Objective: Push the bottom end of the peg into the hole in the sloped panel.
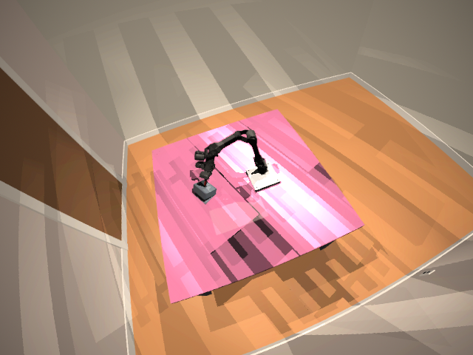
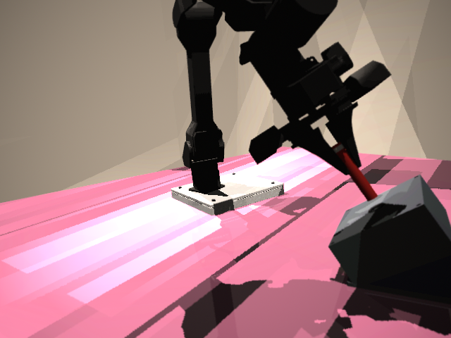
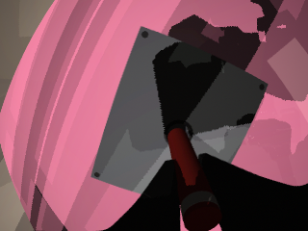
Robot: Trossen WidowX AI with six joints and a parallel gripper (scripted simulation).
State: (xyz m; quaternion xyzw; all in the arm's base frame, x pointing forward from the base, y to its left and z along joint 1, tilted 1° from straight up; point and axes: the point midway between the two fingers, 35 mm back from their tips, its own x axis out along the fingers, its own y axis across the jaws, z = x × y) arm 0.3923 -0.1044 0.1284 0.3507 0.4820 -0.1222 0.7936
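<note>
My gripper tip is 4 cm short of the grey sloped panel, 1 cm to the right of it and 7 cm above it. Round my gripper tip: red peg: 1 cm behind, 1 cm above.
</note>
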